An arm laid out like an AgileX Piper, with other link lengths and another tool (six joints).
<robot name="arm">
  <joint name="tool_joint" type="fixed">
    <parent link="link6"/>
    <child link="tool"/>
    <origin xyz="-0.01 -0.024 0.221" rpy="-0.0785 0 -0.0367"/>
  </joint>
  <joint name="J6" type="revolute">
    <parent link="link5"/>
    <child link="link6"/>
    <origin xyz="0 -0.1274 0" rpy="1.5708 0 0"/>
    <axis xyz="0 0 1"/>
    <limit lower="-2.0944" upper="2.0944"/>
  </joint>
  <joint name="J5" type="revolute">
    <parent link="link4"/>
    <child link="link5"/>
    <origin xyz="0 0 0" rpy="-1.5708 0 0"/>
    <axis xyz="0 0 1"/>
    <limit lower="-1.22" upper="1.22"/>
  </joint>
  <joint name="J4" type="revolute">
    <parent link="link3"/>
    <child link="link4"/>
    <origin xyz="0.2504 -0.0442 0" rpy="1.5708 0 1.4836"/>
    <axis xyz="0 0 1"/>
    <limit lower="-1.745" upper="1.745"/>
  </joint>
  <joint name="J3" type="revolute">
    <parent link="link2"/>
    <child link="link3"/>
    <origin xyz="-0.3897 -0.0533 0"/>
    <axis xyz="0 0 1"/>
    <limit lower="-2.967" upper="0"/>
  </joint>
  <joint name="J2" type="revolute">
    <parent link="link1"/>
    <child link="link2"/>
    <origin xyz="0 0 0" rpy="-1.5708 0 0"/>
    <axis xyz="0 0 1"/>
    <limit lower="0" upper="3.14"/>
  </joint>
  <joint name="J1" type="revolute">
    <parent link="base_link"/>
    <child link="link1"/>
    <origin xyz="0 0 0.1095"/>
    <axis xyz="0 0 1"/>
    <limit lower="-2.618" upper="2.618"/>
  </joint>
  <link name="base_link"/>
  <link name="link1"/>
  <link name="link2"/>
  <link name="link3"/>
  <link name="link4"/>
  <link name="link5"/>
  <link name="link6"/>
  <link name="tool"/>
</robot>
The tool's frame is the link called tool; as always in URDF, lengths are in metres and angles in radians.
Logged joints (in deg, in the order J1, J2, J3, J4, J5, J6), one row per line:
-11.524, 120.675, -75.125, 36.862, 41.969, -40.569
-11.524, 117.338, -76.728, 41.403, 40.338, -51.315
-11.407, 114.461, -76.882, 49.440, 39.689, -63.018
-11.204, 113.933, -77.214, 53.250, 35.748, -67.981
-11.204, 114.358, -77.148, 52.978, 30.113, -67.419
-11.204, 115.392, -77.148, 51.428, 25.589, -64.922
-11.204, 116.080, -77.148, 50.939, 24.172, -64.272
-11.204, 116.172, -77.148, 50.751, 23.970, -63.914
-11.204, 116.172, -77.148, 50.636, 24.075, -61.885
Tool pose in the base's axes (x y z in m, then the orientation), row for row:
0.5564, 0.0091, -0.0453, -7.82, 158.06, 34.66
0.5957, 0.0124, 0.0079, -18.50, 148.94, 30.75
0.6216, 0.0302, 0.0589, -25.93, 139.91, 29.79
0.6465, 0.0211, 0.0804, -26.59, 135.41, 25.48
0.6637, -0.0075, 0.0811, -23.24, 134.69, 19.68
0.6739, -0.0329, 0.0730, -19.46, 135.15, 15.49
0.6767, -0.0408, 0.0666, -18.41, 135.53, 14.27
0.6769, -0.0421, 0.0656, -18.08, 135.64, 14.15
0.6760, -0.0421, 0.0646, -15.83, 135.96, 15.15
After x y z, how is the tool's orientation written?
As a rotation vector, in degrees.
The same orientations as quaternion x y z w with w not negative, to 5 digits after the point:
-0.04768, 0.96365, 0.21131, 0.15640
-0.11747, 0.94572, 0.19525, 0.23173
-0.17028, 0.91880, 0.19563, 0.29756
-0.17824, 0.90770, 0.17080, 0.33932
-0.15717, 0.91087, 0.13309, 0.35764
-0.13195, 0.91636, 0.10503, 0.36309
-0.12478, 0.91859, 0.09672, 0.36230
-0.12252, 0.91915, 0.09589, 0.36187
-0.10721, 0.92080, 0.10260, 0.36069

